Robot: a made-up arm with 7 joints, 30 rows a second.
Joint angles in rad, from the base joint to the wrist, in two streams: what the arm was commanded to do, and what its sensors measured. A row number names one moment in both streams.
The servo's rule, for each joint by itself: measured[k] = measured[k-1] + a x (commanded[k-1-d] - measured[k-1]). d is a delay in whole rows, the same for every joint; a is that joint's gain. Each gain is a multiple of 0.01, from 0.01 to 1. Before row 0 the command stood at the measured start. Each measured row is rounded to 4 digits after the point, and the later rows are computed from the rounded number. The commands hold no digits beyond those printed.
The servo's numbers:
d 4
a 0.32 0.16 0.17 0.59 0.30 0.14 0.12
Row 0, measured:
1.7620, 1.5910, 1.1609, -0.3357, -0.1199, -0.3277, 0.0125
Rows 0 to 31, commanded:
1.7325, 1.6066, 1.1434, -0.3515, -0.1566, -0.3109, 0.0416
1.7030, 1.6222, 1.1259, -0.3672, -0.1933, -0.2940, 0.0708
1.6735, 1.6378, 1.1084, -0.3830, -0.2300, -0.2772, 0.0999
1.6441, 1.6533, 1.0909, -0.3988, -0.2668, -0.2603, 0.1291
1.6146, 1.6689, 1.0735, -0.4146, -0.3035, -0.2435, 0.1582
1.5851, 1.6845, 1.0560, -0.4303, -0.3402, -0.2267, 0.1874
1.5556, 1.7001, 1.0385, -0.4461, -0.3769, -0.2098, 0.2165
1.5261, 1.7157, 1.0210, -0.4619, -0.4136, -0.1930, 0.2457
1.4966, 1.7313, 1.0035, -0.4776, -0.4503, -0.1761, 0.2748
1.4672, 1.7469, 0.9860, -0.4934, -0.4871, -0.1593, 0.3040
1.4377, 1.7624, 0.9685, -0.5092, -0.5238, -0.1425, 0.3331
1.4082, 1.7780, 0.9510, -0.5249, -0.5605, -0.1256, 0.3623
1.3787, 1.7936, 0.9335, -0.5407, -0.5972, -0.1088, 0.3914
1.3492, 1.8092, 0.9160, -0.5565, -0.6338, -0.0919, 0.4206
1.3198, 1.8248, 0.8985, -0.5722, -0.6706, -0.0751, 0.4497
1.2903, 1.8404, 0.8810, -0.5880, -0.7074, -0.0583, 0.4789
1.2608, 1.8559, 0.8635, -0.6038, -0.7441, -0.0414, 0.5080
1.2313, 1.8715, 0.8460, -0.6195, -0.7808, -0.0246, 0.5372
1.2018, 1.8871, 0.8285, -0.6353, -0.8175, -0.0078, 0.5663
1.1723, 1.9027, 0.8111, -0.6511, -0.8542, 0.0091, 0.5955
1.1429, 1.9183, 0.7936, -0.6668, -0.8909, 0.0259, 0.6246
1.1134, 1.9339, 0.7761, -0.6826, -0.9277, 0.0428, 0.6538
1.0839, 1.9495, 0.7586, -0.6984, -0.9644, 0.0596, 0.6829
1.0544, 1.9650, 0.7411, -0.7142, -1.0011, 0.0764, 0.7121
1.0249, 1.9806, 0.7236, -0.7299, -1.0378, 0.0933, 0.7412
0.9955, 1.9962, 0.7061, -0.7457, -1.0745, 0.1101, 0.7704
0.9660, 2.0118, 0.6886, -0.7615, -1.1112, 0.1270, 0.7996
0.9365, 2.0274, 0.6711, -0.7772, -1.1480, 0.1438, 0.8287
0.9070, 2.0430, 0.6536, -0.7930, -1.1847, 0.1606, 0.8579
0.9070, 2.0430, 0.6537, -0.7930, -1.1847, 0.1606, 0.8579
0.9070, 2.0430, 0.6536, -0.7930, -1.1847, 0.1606, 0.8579
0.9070, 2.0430, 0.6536, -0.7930, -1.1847, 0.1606, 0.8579
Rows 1 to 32, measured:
1.7620, 1.5910, 1.1609, -0.3357, -0.1199, -0.3277, 0.0125
1.7620, 1.5910, 1.1609, -0.3357, -0.1199, -0.3277, 0.0125
1.7620, 1.5910, 1.1609, -0.3357, -0.1199, -0.3277, 0.0125
1.7620, 1.5910, 1.1609, -0.3357, -0.1199, -0.3277, 0.0125
1.7526, 1.5935, 1.1579, -0.3450, -0.1309, -0.3253, 0.0160
1.7367, 1.5981, 1.1525, -0.3581, -0.1496, -0.3209, 0.0226
1.7165, 1.6045, 1.1450, -0.3728, -0.1737, -0.3148, 0.0319
1.6933, 1.6123, 1.1358, -0.3881, -0.2016, -0.3072, 0.0436
1.6681, 1.6214, 1.1252, -0.4037, -0.2322, -0.2983, 0.0574
1.6415, 1.6315, 1.1134, -0.4194, -0.2646, -0.2883, 0.0730
1.6140, 1.6425, 1.1007, -0.4352, -0.2983, -0.2773, 0.0902
1.5859, 1.6542, 1.0872, -0.4510, -0.3329, -0.2655, 0.1089
1.5573, 1.6665, 1.0730, -0.4667, -0.3681, -0.2530, 0.1288
1.5285, 1.6794, 1.0582, -0.4825, -0.4038, -0.2399, 0.1498
1.4994, 1.6927, 1.0430, -0.4983, -0.4398, -0.2263, 0.1718
1.4702, 1.7063, 1.0274, -0.5140, -0.4760, -0.2122, 0.1947
1.4409, 1.7203, 1.0114, -0.5298, -0.5124, -0.1977, 0.2183
1.4116, 1.7345, 0.9952, -0.5456, -0.5488, -0.1829, 0.2426
1.3822, 1.7489, 0.9788, -0.5613, -0.5853, -0.1678, 0.2675
1.3528, 1.7635, 0.9622, -0.5771, -0.6219, -0.1525, 0.2929
1.3234, 1.7783, 0.9454, -0.5929, -0.6586, -0.1369, 0.3187
1.2939, 1.7932, 0.9285, -0.6086, -0.6953, -0.1212, 0.3449
1.2644, 1.8082, 0.9115, -0.6244, -0.7320, -0.1053, 0.3715
1.2349, 1.8233, 0.8944, -0.6402, -0.7687, -0.0893, 0.3984
1.2055, 1.8385, 0.8773, -0.6559, -0.8054, -0.0732, 0.4255
1.1760, 1.8538, 0.8601, -0.6717, -0.8421, -0.0570, 0.4529
1.1465, 1.8691, 0.8428, -0.6875, -0.8788, -0.0407, 0.4805
1.1170, 1.8844, 0.8255, -0.7033, -0.9155, -0.0243, 0.5083
1.0875, 1.8998, 0.8082, -0.7190, -0.9522, -0.0078, 0.5362
1.0581, 1.9152, 0.7908, -0.7348, -0.9889, 0.0087, 0.5643
1.0286, 1.9307, 0.7734, -0.7506, -1.0256, 0.0253, 0.5925
0.9991, 1.9462, 0.7560, -0.7663, -1.0623, 0.0419, 0.6208

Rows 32 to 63, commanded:
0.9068, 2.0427, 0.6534, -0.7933, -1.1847, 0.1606, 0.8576
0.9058, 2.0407, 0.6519, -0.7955, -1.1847, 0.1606, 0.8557
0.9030, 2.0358, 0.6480, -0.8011, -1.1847, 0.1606, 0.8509
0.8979, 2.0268, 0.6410, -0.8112, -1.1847, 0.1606, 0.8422
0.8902, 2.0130, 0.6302, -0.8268, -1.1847, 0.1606, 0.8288
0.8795, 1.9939, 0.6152, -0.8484, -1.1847, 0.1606, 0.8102
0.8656, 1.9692, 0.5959, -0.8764, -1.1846, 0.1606, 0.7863
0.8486, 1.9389, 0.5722, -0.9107, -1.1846, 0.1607, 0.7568
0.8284, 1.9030, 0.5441, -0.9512, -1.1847, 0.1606, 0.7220
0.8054, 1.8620, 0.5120, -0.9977, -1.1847, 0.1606, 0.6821
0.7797, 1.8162, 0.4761, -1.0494, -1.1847, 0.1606, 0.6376
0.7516, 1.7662, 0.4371, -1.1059, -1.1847, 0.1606, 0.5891
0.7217, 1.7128, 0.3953, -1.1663, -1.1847, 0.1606, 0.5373
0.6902, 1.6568, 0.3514, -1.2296, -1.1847, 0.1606, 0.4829
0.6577, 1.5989, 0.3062, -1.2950, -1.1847, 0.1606, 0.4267
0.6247, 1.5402, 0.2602, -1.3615, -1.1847, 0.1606, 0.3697
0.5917, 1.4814, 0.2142, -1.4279, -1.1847, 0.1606, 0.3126
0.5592, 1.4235, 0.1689, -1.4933, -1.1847, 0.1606, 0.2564
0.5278, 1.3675, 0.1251, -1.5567, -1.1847, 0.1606, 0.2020
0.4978, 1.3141, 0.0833, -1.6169, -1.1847, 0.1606, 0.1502
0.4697, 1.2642, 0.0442, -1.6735, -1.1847, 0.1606, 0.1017
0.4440, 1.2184, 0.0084, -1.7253, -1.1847, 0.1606, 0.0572
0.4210, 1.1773, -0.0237, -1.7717, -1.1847, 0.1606, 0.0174
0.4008, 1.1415, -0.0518, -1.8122, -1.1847, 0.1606, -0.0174
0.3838, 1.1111, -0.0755, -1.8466, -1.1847, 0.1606, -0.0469
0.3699, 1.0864, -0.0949, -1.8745, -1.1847, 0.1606, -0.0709
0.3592, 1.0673, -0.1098, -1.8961, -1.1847, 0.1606, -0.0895
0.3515, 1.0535, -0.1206, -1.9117, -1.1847, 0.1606, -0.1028
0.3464, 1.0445, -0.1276, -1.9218, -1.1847, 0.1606, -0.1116
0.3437, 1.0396, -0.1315, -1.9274, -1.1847, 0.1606, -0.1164
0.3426, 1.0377, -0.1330, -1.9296, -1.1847, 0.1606, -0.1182
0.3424, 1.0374, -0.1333, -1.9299, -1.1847, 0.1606, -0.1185
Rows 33 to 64, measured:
0.9696, 1.9617, 0.7386, -0.7821, -1.0990, 0.0585, 0.6493
0.9496, 1.9747, 0.7242, -0.7885, -1.1247, 0.0728, 0.6743
0.9360, 1.9856, 0.7122, -0.7912, -1.1427, 0.0851, 0.6963
0.9267, 1.9948, 0.7022, -0.7923, -1.1553, 0.0957, 0.7157
0.9203, 2.0025, 0.6939, -0.7929, -1.1641, 0.1048, 0.7327
0.9157, 2.0086, 0.6868, -0.7944, -1.1703, 0.1126, 0.7475
0.9116, 2.0130, 0.6802, -0.7984, -1.1746, 0.1193, 0.7599
0.9072, 2.0152, 0.6735, -0.8060, -1.1776, 0.1251, 0.7698
0.9018, 2.0148, 0.6661, -0.8183, -1.1797, 0.1301, 0.7769
0.8947, 2.0115, 0.6574, -0.8361, -1.1812, 0.1344, 0.7809
0.8854, 2.0047, 0.6469, -0.8599, -1.1822, 0.1381, 0.7815
0.8736, 1.9942, 0.6342, -0.8899, -1.1829, 0.1413, 0.7785
0.8591, 1.9796, 0.6189, -0.9261, -1.1834, 0.1440, 0.7717
0.8419, 1.9608, 0.6007, -0.9683, -1.1838, 0.1463, 0.7609
0.8220, 1.9377, 0.5795, -1.0161, -1.1841, 0.1483, 0.7461
0.7995, 1.9103, 0.5553, -1.0691, -1.1843, 0.1500, 0.7273
0.7746, 1.8787, 0.5281, -1.1264, -1.1844, 0.1515, 0.7045
0.7476, 1.8432, 0.4981, -1.1873, -1.1845, 0.1528, 0.6779
0.7188, 1.8041, 0.4655, -1.2508, -1.1846, 0.1539, 0.6478
0.6887, 1.7619, 0.4306, -1.3161, -1.1846, 0.1548, 0.6144
0.6577, 1.7170, 0.3938, -1.3821, -1.1846, 0.1556, 0.5782
0.6262, 1.6700, 0.3556, -1.4477, -1.1846, 0.1563, 0.5396
0.5947, 1.6216, 0.3164, -1.5120, -1.1846, 0.1569, 0.4991
0.5637, 1.5724, 0.2768, -1.5739, -1.1846, 0.1574, 0.4572
0.5336, 1.5231, 0.2373, -1.6327, -1.1846, 0.1578, 0.4145
0.5049, 1.4743, 0.1984, -1.6873, -1.1846, 0.1582, 0.3716
0.4781, 1.4268, 0.1606, -1.7371, -1.1846, 0.1585, 0.3291
0.4534, 1.3812, 0.1245, -1.7814, -1.1846, 0.1588, 0.2875
0.4311, 1.3380, 0.0905, -1.8199, -1.1846, 0.1591, 0.2474
0.4115, 1.2977, 0.0590, -1.8521, -1.1846, 0.1593, 0.2092
0.3948, 1.2608, 0.0303, -1.8781, -1.1846, 0.1595, 0.1734
0.3809, 1.2276, 0.0046, -1.8979, -1.1846, 0.1597, 0.1403

